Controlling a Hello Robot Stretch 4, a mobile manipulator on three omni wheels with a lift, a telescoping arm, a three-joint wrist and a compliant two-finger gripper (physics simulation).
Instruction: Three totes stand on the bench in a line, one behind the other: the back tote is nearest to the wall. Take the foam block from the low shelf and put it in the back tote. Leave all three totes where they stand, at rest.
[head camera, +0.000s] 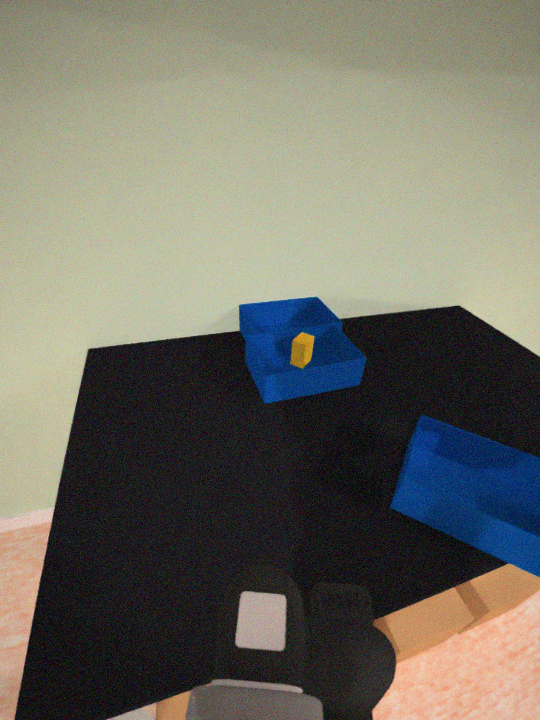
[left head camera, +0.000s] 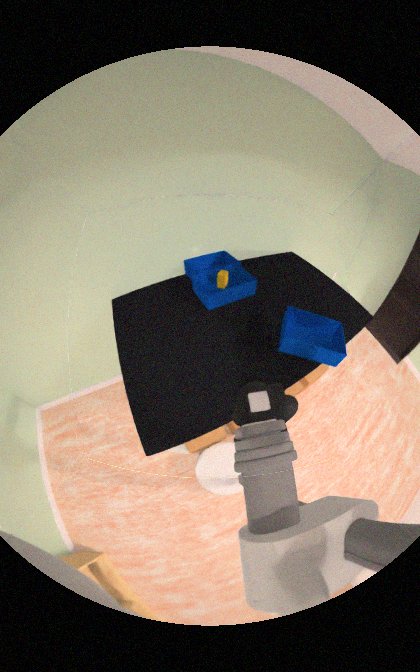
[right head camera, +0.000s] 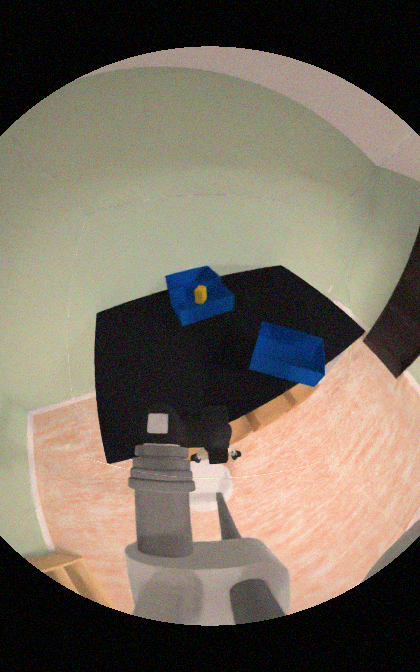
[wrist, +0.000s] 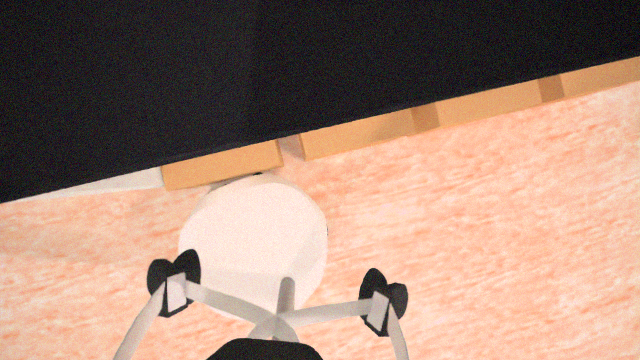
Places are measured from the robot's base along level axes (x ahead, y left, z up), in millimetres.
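Pixels of known places: gripper, fingertip midpoint: (wrist: 282, 280); robot's base, origin of the base link: (wrist: 261, 238).
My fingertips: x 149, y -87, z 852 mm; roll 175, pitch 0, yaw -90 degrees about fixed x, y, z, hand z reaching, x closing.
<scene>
Ahead of a thing's pixels: the offset from my fingertips to its top centre. Level surfaces: height alone.
The blue back tote @(135 mm up, 964 mm ahead, 60 mm left) (head camera: 270, 318) (left head camera: 202, 262) (right head camera: 185, 280) stands on the black-topped bench @(35 mm up) (head camera: 162, 465) (left head camera: 170, 360) (right head camera: 135, 365) (wrist: 150, 75) by the wall. A blue middle tote @(135 mm up, 767 mm ahead, 14 mm left) (head camera: 313, 380) (left head camera: 232, 295) (right head camera: 207, 314) stands right in front of it. A yellow block @(128 mm up, 823 mm ahead, 14 mm left) (head camera: 301, 351) (left head camera: 222, 279) (right head camera: 200, 295) appears upright inside the middle tote. The blue front tote @(135 mm up, 363 mm ahead, 345 mm right) (head camera: 465, 482) (left head camera: 312, 335) (right head camera: 287, 355) stands apart, turned, near the bench's front edge. My gripper (right head camera: 216, 456) (wrist: 282, 280) is open and empty, in front of that edge. The low shelf's inside is hidden under the bench top.
Light wooden pieces (head camera: 430, 619) (right head camera: 270, 410) (wrist: 365, 132) show under the bench's front edge. A white round object (left head camera: 217, 470) (right head camera: 210, 482) (wrist: 255, 225) is below my gripper. A dark brown piece (left head camera: 400, 320) (right head camera: 395, 340) stands at the right.
</scene>
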